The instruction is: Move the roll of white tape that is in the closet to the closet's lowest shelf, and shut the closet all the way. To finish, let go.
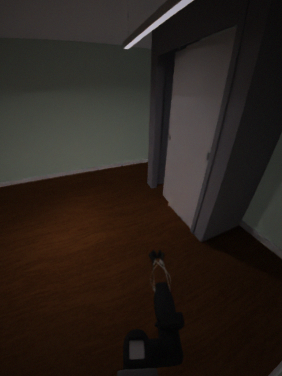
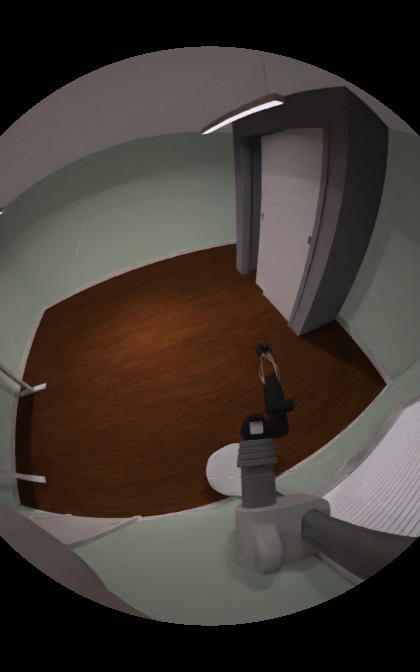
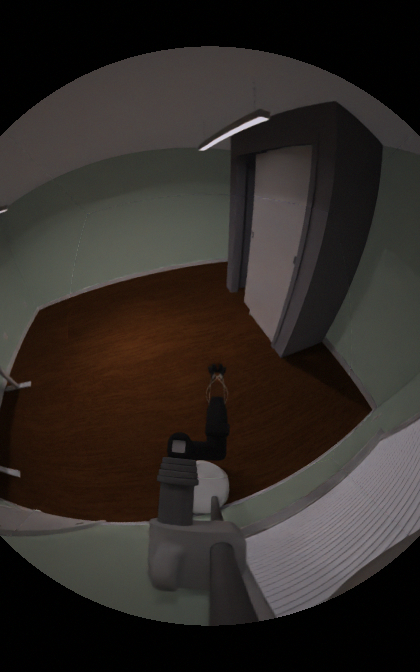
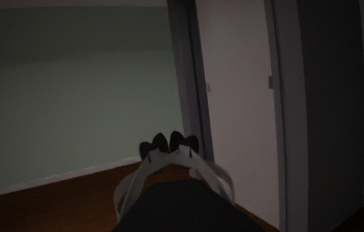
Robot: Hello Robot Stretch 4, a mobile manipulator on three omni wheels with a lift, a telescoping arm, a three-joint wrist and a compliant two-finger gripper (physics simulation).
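Places are measured from the robot's base along level axes (x ahead, y left, z up), in metres.
Where they show: gripper, fingertip midpoint: (image 1: pixel 156 250) (image 4: pixel 168 144).
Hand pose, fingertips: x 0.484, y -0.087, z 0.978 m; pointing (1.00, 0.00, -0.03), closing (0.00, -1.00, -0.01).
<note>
After its pixels a point has its place.
The closet (image 1: pixel 245 150) {z 1.133, x 1.342, y -1.010 m} (image 2: pixel 362 190) (image 3: pixel 355 210) (image 4: pixel 330 100) {z 0.868, x 1.358, y -1.053 m} is a tall dark-grey cabinet ahead and to the right. Its white door (image 1: pixel 192 115) {z 1.361, x 1.821, y -0.636 m} (image 2: pixel 287 215) (image 3: pixel 277 225) (image 4: pixel 240 100) {z 0.896, x 1.793, y -0.646 m} has two small handles and fills most of the front. A narrow dark strip shows between the door and the left post; whether it is an opening is unclear. The shelves and the roll of white tape do not show. My gripper (image 1: pixel 157 256) {z 0.978, x 0.484, y -0.087 m} (image 2: pixel 264 349) (image 3: pixel 217 369) (image 4: pixel 168 144) {z 0.978, x 0.484, y -0.087 m} is shut and empty, its fingertips close together, in front of the closet and apart from it.
White table feet (image 2: pixel 35 389) (image 3: pixel 19 385) stand at the far left. A slatted white blind (image 2: pixel 385 485) (image 3: pixel 340 525) is at the lower right. A ceiling lamp (image 1: pixel 157 25) {z 2.050, x 1.689, y -0.201 m} hangs near the closet's top. The brown floor (image 1: pixel 75 235) {z -0.027, x 1.445, y 0.784 m} lies before the closet.
</note>
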